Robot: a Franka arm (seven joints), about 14 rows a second.
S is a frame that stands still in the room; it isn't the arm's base.
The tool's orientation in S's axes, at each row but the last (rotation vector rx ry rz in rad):
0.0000 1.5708 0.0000
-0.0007 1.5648 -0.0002
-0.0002 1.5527 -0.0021
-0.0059 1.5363 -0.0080
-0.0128 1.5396 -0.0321
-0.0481 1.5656 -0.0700
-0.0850 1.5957 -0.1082
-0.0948 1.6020 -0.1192
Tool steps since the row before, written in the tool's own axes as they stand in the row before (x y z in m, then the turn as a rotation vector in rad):
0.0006 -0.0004 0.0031 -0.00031 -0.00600 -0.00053
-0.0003 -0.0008 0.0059 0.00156 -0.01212 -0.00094
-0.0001 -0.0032 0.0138 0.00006 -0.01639 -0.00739
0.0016 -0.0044 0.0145 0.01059 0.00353 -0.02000
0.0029 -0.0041 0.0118 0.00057 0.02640 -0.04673
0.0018 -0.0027 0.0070 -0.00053 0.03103 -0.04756
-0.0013 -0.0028 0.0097 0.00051 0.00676 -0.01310
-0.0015 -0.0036 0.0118 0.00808 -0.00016 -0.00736
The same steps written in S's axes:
0.0031 -0.0004 -0.0006 -0.00053 -0.00600 0.00031
0.0059 -0.0008 0.0003 -0.00093 -0.01212 -0.00156
0.0138 -0.0032 0.0004 -0.00741 -0.01638 -0.00017
0.0145 -0.0044 -0.0011 -0.01962 0.00346 -0.01130
0.0118 -0.0043 -0.0024 -0.04635 0.02693 -0.00278
0.0070 -0.0029 -0.0016 -0.04712 0.03163 -0.00203
0.0097 -0.0028 0.0014 -0.01302 0.00686 -0.00099
0.0118 -0.0036 0.0016 -0.00764 -0.00112 -0.00774

